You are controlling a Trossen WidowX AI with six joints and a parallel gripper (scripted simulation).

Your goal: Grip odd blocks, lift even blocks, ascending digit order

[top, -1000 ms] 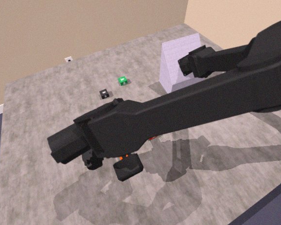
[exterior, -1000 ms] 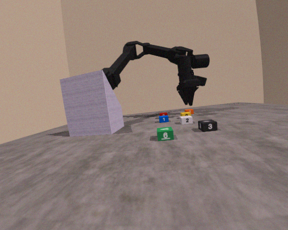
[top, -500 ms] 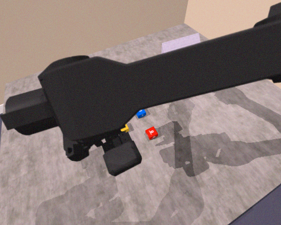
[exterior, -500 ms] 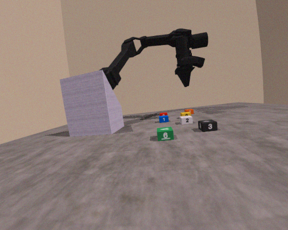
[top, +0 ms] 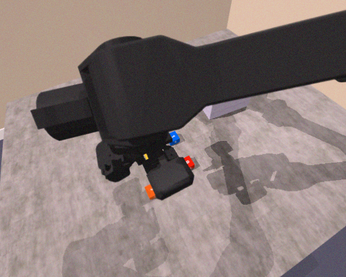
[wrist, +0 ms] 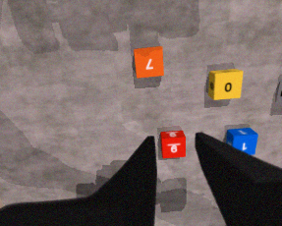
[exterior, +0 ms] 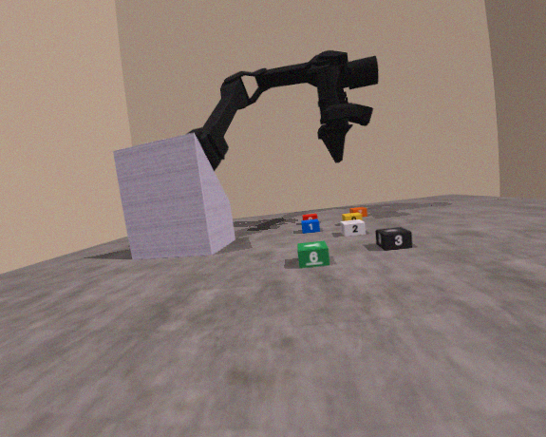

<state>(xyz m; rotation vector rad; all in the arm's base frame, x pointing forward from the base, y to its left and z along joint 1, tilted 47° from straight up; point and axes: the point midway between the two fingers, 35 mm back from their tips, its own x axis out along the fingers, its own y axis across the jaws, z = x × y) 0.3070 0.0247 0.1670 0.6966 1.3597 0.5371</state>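
Now: the red 9 block 12 cm below my gripper tip, 8 cm behind it and 1 cm to the right of it. From my gripper tip the other things lie so: yellow 0 block (12 cm below, 8 cm to the right); blue 1 block (12 cm below, 11 cm to the right, 9 cm behind); orange 7 block (12 cm below, 4 cm ahead, 1 cm to the left).
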